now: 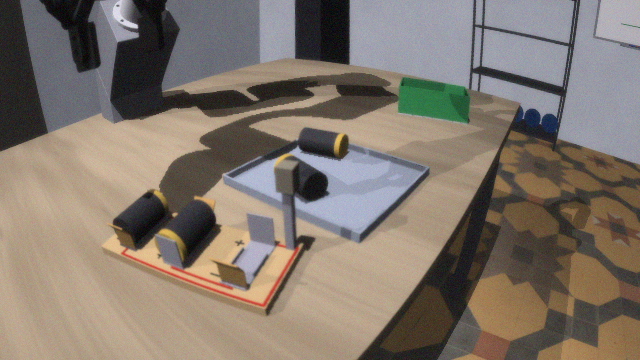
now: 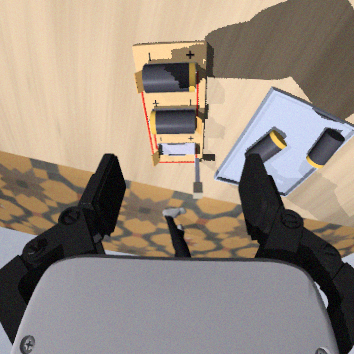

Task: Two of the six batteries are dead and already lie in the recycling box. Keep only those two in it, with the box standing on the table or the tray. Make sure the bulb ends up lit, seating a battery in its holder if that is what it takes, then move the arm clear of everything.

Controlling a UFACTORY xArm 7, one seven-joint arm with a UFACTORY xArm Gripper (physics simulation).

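Places are measured from the arm's base along level axes (x ahead, y left, z up), in millimetres.
Pixels of known places: gripper, fingertip midpoint: (image 1: 123,59) (image 2: 180,170); arm's base, link origin: (image 1: 139,14).
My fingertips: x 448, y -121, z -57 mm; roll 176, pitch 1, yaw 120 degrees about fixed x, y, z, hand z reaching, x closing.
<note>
Ahead of a thing's pixels: the offset from my fingertips to its top centre. "pt": to the spot under its first point. Level surfaces: height alone.
My gripper (image 1: 123,55) (image 2: 180,170) is open and empty, high above the table near the arm base. The wooden holder board (image 1: 220,245) (image 2: 162,54) bears a battery {dx +14, dy -14, dz -143 mm} (image 1: 141,217) (image 2: 165,77) in its outer bay and another battery {dx +69, dy +19, dz -143 mm} (image 1: 192,227) (image 2: 175,121) in its middle bay. The third bay {pt dx +119, dy +61, dz -178 mm} (image 1: 252,256) (image 2: 176,149) beside the bulb post is empty. The bulb {dx +129, dy +97, dz -97 mm} (image 1: 287,176) (image 2: 198,187) looks dull grey-brown, without visible glow. Two batteries, one {dx +42, dy +178, dz -152 mm} (image 1: 312,182) (image 2: 265,146) nearer the bulb and one {dx -16, dy +267, dz -152 mm} (image 1: 317,141) (image 2: 326,146) farther, lie on the tray. The green box {dx -35, dy +598, dz -129 mm} (image 1: 432,102) stands upright; its contents are hidden.
The blue-grey tray {dx +42, dy +224, dz -177 mm} (image 1: 325,224) (image 2: 292,120) lies on the wooden table {dz -189 mm} (image 1: 65,200) (image 2: 75,65), between the board and the box. The bulb post {dx +129, dy +97, dz -119 mm} (image 1: 289,220) rises at the board's corner. A dark shelf rack (image 1: 520,81) stands beyond the table. Arm shadows cross the table.
</note>
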